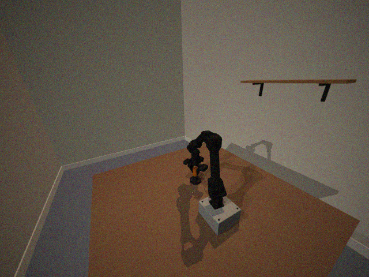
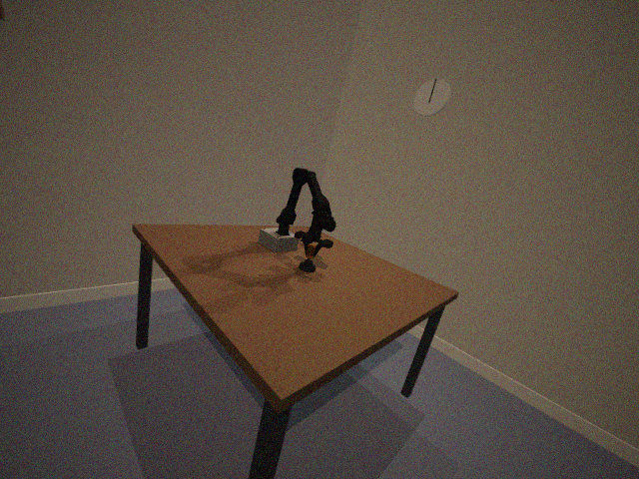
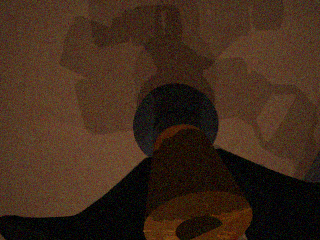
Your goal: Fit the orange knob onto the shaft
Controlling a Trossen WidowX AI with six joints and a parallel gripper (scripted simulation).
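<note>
My gripper tip is 2 cm below the orange knob. The rest, counted from my gripper tip: round pedestal (4 cm below).
</note>
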